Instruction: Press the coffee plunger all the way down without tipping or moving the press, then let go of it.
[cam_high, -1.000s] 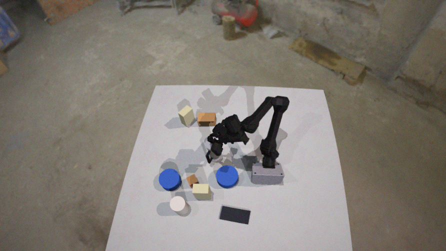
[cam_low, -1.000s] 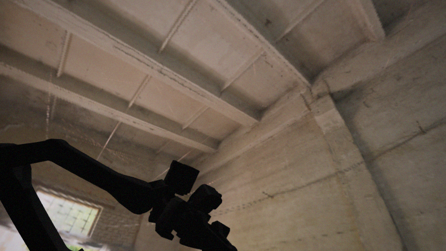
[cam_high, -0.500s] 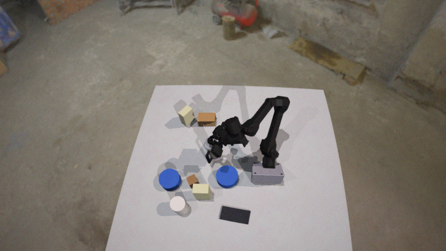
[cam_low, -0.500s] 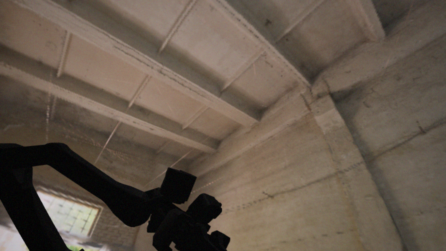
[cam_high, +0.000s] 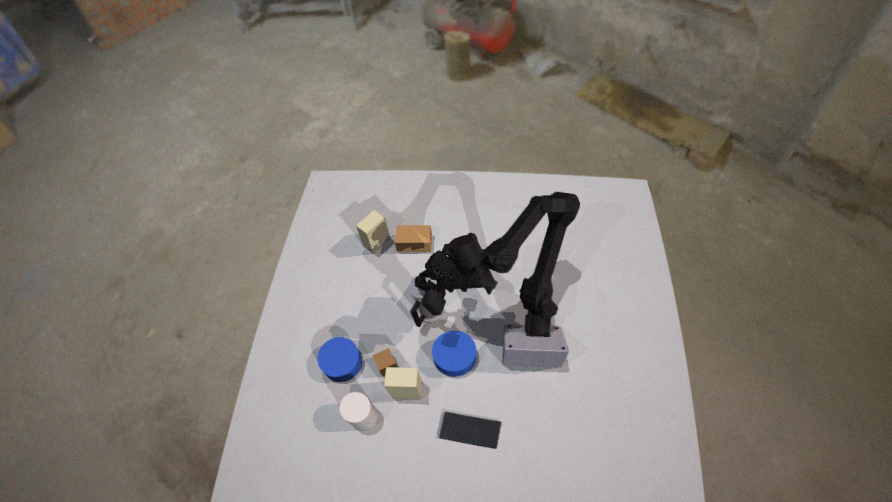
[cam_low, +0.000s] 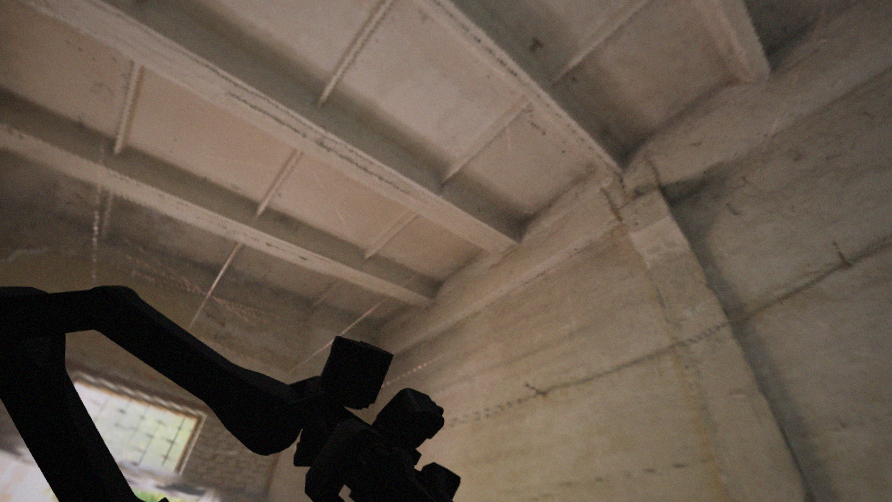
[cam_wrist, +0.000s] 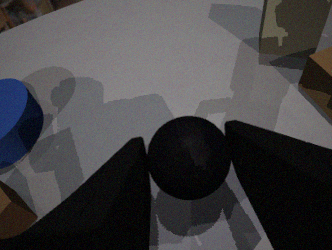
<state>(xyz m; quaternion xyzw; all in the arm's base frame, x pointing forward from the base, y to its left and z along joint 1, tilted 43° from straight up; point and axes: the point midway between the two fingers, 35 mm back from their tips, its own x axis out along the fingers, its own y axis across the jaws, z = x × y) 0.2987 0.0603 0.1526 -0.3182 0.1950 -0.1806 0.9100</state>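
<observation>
Right now the coffee press is 90 mm below my gripper tip, 20 mm to the left of it and 10 mm behind it. Also, from my gripper tip: dark flat plate (340 mm to the left, 170 mm below, 170 mm behind); white cylinder (340 mm to the left, 120 mm below, 120 mm ahead).
</observation>
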